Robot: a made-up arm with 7 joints. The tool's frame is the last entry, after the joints.
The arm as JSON. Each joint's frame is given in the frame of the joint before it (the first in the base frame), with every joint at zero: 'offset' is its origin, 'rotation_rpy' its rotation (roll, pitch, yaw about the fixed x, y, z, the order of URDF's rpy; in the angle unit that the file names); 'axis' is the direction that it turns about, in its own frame. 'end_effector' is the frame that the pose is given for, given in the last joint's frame.
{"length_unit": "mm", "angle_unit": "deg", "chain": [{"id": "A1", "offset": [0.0, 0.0, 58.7], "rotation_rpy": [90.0, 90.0, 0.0], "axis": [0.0, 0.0, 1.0]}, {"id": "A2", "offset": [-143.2, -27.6, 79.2], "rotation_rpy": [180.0, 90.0, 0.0], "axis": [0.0, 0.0, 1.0]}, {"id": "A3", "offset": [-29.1, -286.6, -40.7], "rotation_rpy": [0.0, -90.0, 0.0], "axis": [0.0, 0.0, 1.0]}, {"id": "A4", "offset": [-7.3, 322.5, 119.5], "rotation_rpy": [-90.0, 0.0, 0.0], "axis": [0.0, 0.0, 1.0]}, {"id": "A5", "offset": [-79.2, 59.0, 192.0], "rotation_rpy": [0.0, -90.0, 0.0], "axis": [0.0, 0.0, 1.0]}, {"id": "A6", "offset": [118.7, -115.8, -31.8], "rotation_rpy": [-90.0, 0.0, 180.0], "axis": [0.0, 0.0, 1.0]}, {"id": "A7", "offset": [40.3, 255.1, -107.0], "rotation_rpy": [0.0, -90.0, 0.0], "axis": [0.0, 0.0, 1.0]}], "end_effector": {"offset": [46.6, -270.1, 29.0], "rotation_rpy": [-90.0, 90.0, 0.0]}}
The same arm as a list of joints. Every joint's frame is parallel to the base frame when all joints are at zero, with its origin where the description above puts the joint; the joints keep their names.
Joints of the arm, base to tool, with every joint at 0 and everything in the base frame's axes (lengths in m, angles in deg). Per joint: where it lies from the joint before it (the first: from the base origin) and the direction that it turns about. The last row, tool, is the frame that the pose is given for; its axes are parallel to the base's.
A1: offset 0.0000 0.0000 0.0587 axis 0 -1 0
A2: offset -0.0276 -0.0792 0.1432 axis 0 0 1
A3: offset 0.2866 -0.0291 -0.0407 axis 0 -1 0
A4: offset -0.3225 -0.1195 -0.0073 axis -1 0 0
A5: offset -0.1920 0.0590 -0.0792 axis 0 0 -1
A6: offset -0.1187 -0.1158 0.0318 axis 0 -1 0
A7: offset 0.0403 0.1070 0.2551 axis -1 0 0
tool: offset -0.0290 -0.0466 -0.2701

